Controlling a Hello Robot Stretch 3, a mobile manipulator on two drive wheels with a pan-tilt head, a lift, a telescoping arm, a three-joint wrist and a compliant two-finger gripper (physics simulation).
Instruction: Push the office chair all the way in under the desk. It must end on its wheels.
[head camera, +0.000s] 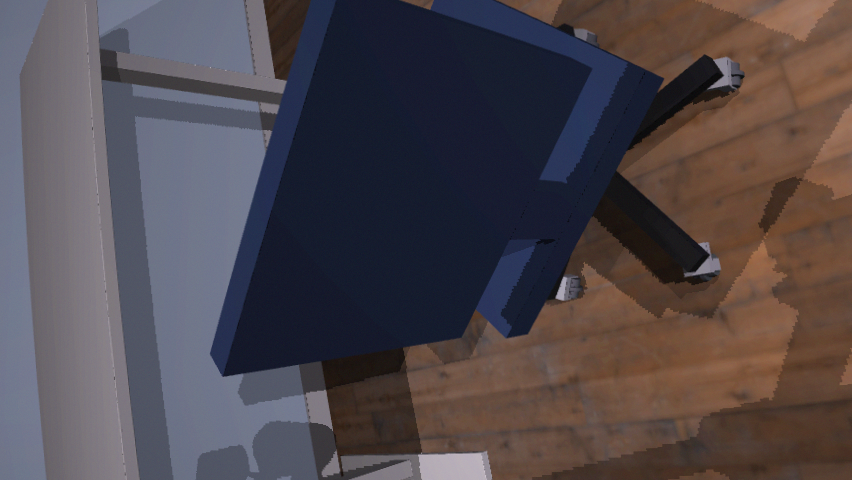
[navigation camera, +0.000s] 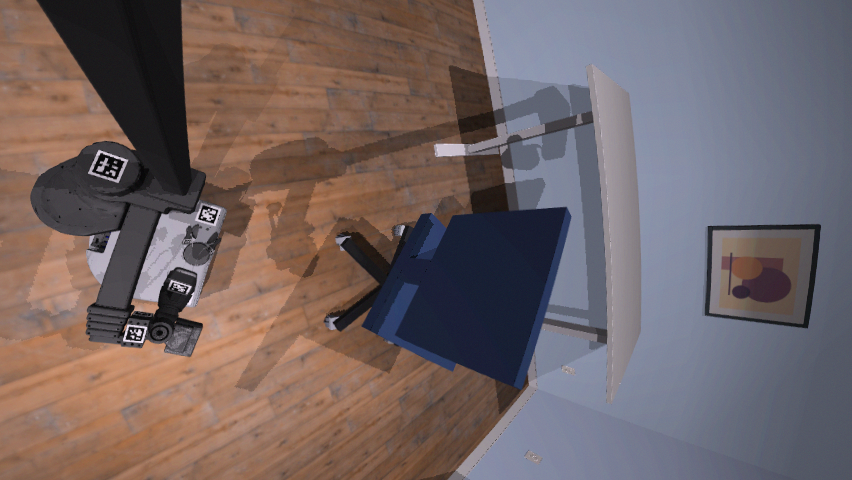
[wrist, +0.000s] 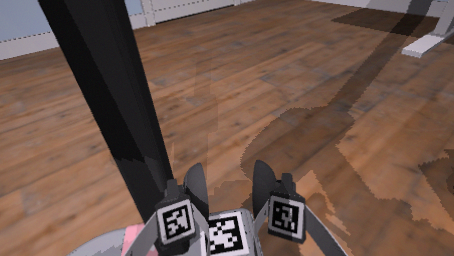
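Seen in the pictures: gripper, between the fingertips: (navigation camera: 207, 228) (wrist: 229, 180); robot's base, origin of its link: (navigation camera: 196, 251).
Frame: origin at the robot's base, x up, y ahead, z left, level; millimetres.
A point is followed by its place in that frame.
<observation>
The office chair (head camera: 417, 178) {x 809, y 574, z 78 mm} (navigation camera: 494, 292) {x 861, y 577, z 87 mm} is dark blue with a black star base on grey castors. It stands upright in front of the desk (head camera: 65, 238) {x 951, y 1562, z 409 mm} (navigation camera: 623, 238) {x 951, y 1476, z 494 mm}, turned at an angle to it. Its large backrest hides much of the seat and part of the desk's underside. How far the seat reaches under the desktop is hidden. The desk has a pale top and pale legs and stands against the blue wall. My gripper (wrist: 229, 180) {x 329, y 7, z 80 mm} is open and empty, folded in over my base, apart from the chair. The chair does not show in the wrist view.
My mast (navigation camera: 143, 89) {x 1057, y -53, z 116 mm} (wrist: 110, 105) {x 385, y -69, z 116 mm} and base (navigation camera: 160, 262) {x 160, y -83, z -50 mm} stand a stretch of wooden floor away from the chair. A pale desk foot (navigation camera: 451, 150) (head camera: 453, 465) (wrist: 421, 46) sticks out beside the chair. A framed picture (navigation camera: 763, 274) {x 1542, y 2105, z 485 mm} hangs on the wall. A room corner lies past the desk's other end.
</observation>
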